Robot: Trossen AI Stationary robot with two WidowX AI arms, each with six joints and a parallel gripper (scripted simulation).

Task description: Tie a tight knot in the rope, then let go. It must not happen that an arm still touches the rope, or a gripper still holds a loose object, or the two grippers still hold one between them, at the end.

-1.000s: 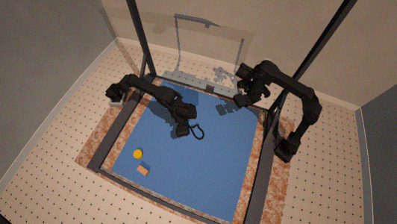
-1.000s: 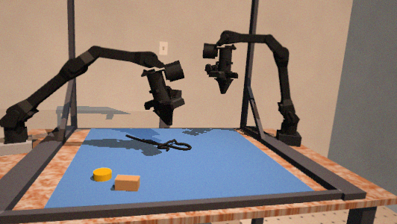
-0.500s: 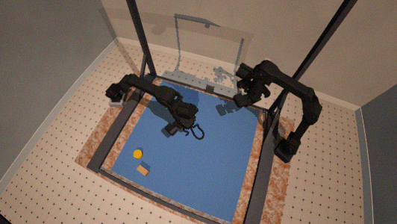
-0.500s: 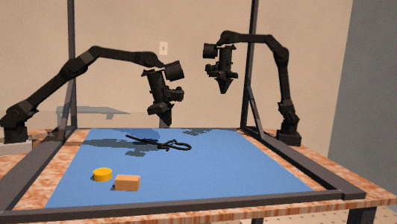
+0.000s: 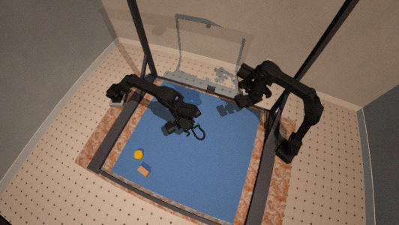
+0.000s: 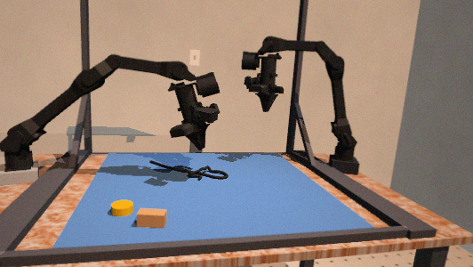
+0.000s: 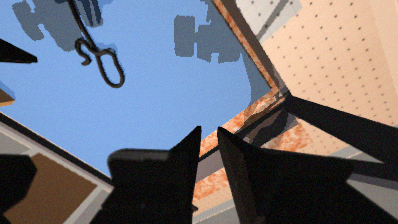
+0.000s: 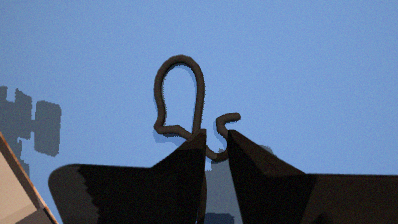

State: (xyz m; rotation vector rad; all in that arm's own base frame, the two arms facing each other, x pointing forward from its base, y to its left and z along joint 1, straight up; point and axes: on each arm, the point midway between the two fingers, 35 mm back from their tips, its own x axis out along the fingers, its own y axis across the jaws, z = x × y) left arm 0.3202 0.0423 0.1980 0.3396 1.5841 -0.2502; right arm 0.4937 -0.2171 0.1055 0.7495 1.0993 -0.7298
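Right now the blue mat is 30 mm ahead of my right hand, 30 mm to the left of it and 140 mm below it. Round my right hand: yellow disc (210 mm ahead, 220 mm to the right, 120 mm below); then orange block (290 mm ahead, 150 mm to the right, 120 mm below).
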